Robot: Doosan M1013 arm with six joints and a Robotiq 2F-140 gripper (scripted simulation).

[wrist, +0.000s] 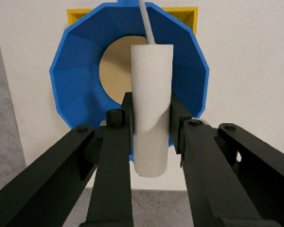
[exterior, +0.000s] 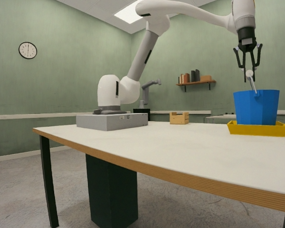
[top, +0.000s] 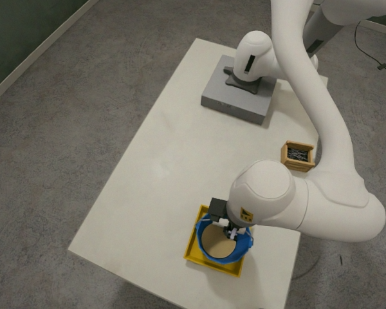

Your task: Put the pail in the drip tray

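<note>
Right now the blue pail is 20 mm ahead of my hand and 110 mm below it. Also, from my hand: yellow drip tray 20 mm ahead, 250 mm below; then small wooden box 490 mm behind, 210 mm to the left, 230 mm below.
</note>
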